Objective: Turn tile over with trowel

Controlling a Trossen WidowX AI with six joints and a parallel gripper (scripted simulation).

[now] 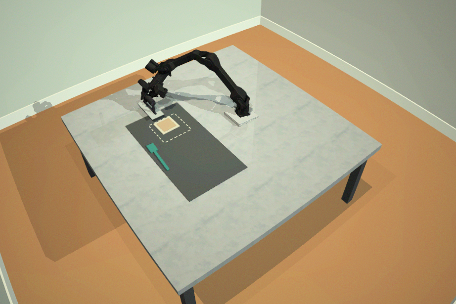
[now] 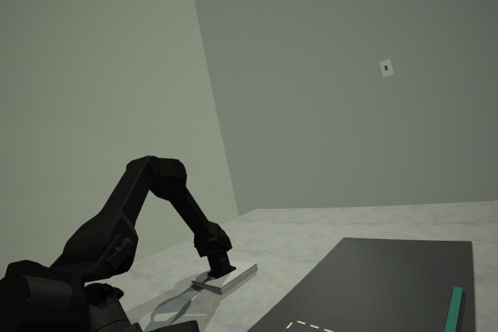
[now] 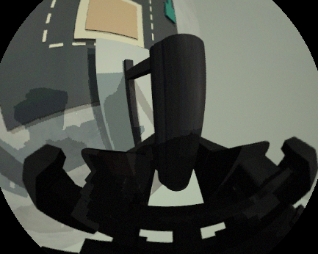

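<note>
Now: gripper tip 6 cm short of the teal trowel, 36 cm to the right of it and 7 cm above it. Round my gripper tip: cream tile (7 cm behind, 18 cm to the left, 7 cm below); then dark mat (8 cm behind, 36 cm to the left, 9 cm below).
</note>
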